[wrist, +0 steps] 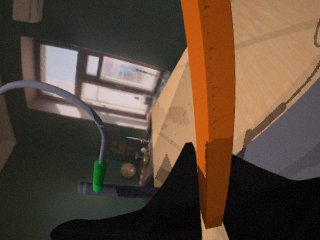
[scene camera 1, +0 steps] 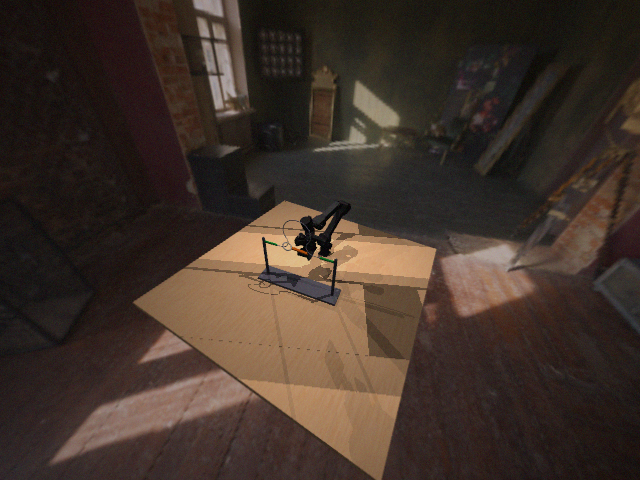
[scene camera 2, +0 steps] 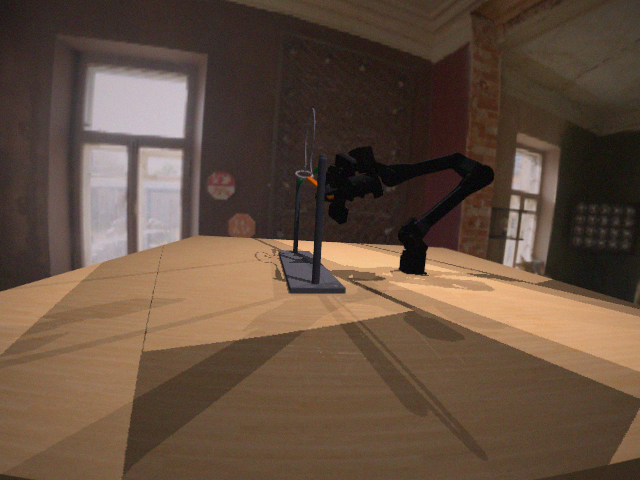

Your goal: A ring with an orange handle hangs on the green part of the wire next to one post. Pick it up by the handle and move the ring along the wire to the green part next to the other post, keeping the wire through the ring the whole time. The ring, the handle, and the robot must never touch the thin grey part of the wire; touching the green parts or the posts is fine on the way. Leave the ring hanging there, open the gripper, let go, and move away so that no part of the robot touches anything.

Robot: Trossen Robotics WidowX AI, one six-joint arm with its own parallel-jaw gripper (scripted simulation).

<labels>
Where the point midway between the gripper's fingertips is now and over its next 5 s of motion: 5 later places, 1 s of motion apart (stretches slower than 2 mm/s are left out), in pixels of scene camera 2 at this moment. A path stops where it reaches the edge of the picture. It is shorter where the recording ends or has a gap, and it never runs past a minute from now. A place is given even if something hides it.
My gripper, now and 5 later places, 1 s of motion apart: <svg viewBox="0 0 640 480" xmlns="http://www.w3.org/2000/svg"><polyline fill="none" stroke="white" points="316,196 324,174 325,163 326,134 325,128 326,132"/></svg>
</labels>
